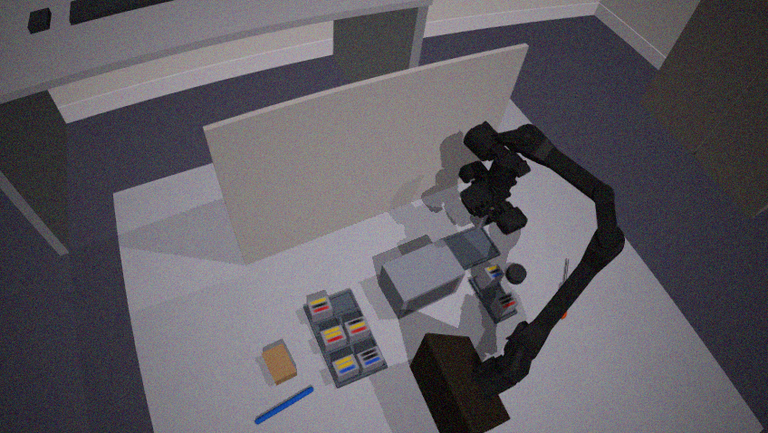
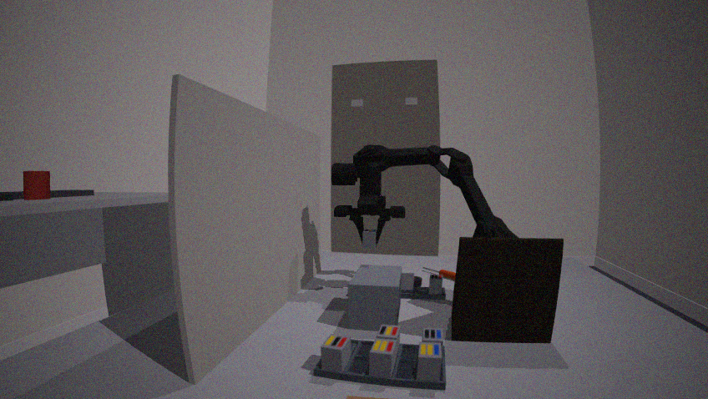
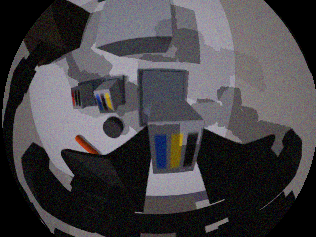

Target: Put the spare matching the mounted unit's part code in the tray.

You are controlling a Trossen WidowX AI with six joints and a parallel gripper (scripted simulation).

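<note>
Now: the tray 13 cm below my gripper tip. From my gripper tip the other things lie so: grey box: 19 cm to the left, 8 cm below, 3 cm behind; then holder: 14 cm behind, 13 cm below, 3 cm to the left; then tall grey panel: 21 cm ahead, 16 cm to the left, 9 cm above.
</note>
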